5 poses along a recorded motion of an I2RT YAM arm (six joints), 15 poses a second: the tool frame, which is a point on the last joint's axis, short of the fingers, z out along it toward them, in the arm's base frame.
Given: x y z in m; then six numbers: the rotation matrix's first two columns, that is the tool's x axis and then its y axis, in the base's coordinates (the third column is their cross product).
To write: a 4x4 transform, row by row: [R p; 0 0 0 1], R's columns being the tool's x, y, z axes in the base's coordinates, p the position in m. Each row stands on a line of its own. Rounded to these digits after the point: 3 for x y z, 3 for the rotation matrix.
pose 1, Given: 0.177, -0.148, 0.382, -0.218, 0.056, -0.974, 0.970, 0.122, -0.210
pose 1, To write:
-0.218, 0.970, 0.107, 0.177
0.056, 0.122, -0.991, -0.148
-0.974, -0.210, -0.081, 0.382
0, 0, 0, 1

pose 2, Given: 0.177, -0.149, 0.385, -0.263, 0.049, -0.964, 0.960, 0.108, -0.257
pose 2, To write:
-0.263, 0.960, 0.092, 0.177
0.049, 0.108, -0.993, -0.149
-0.964, -0.257, -0.075, 0.385
0, 0, 0, 1

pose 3, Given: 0.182, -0.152, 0.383, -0.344, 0.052, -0.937, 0.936, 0.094, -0.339
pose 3, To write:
-0.344, 0.936, 0.070, 0.182
0.052, 0.094, -0.994, -0.152
-0.937, -0.339, -0.081, 0.383
0, 0, 0, 1

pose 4, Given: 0.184, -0.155, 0.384, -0.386, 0.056, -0.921, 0.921, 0.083, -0.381
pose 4, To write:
-0.386, 0.921, 0.055, 0.184
0.056, 0.083, -0.995, -0.155
-0.921, -0.381, -0.084, 0.384
0, 0, 0, 1

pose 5, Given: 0.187, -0.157, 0.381, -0.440, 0.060, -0.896, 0.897, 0.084, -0.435
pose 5, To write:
-0.440, 0.897, 0.049, 0.187
0.060, 0.084, -0.995, -0.157
-0.896, -0.435, -0.091, 0.381
0, 0, 0, 1

